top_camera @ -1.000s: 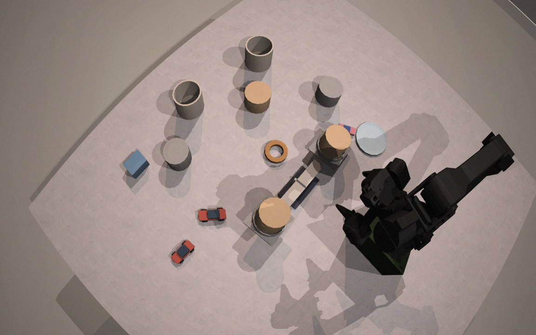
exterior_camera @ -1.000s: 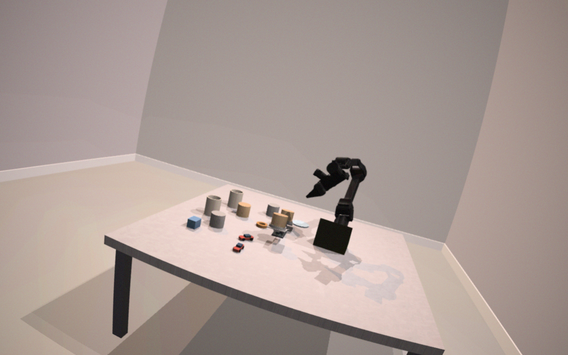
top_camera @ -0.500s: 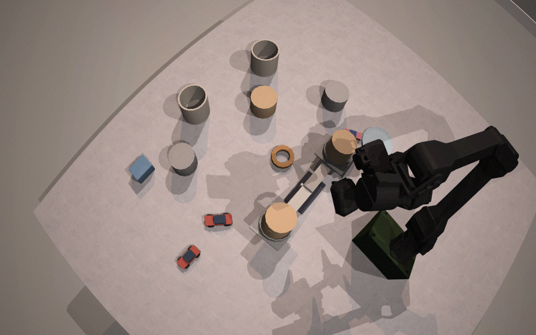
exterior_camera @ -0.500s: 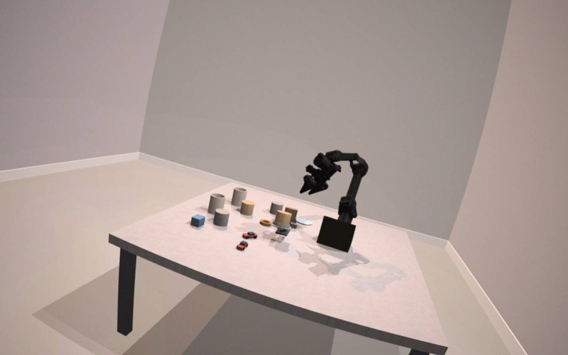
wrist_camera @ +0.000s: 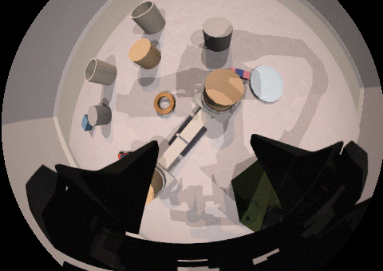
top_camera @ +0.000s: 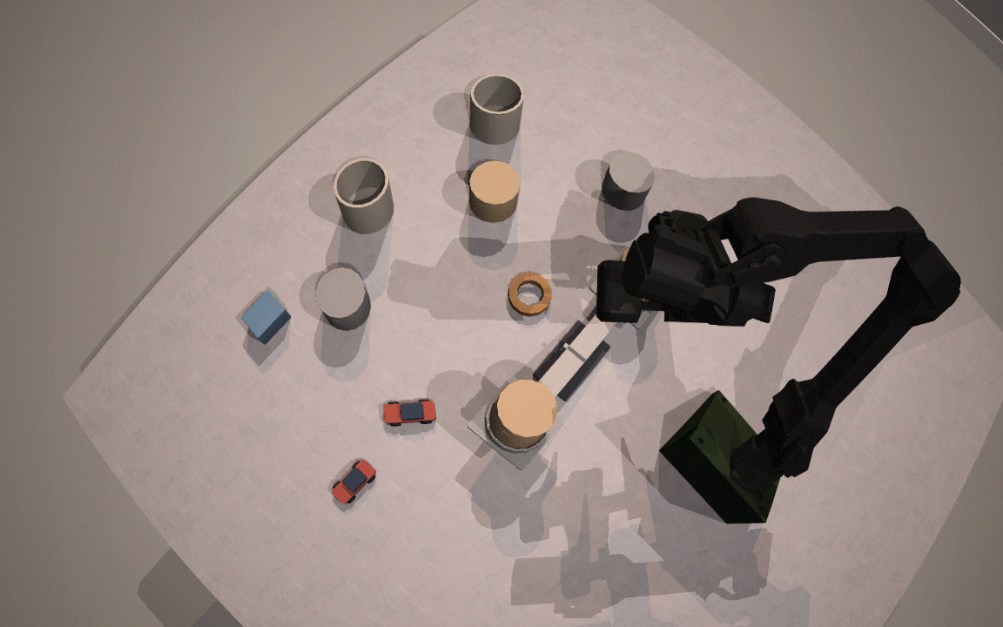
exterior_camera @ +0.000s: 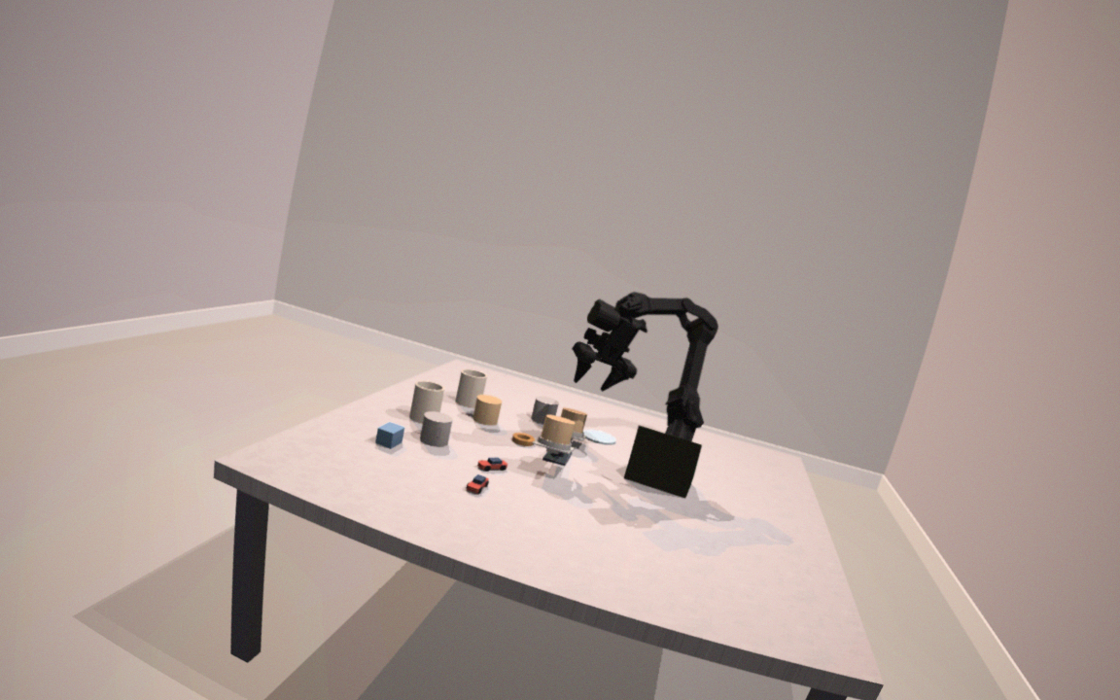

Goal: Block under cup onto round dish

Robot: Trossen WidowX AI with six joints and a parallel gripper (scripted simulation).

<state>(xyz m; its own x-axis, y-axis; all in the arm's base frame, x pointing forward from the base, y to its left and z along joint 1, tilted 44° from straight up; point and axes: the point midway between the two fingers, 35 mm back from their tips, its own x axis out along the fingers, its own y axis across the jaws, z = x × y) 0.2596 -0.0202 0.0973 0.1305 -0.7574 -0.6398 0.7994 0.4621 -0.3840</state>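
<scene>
The pale green block lies 15 cm below my gripper tip, 7 cm to the right of it and 2 cm ahead of it. Round my gripper tip: pale blue round dish (18 cm to the right, 18 cm below, 6 cm behind); blue cube (42 cm ahead, 28 cm to the left, 17 cm below); pink-and-blue eraser (18 cm below, 15 cm to the right, 1 cm ahead).
</scene>
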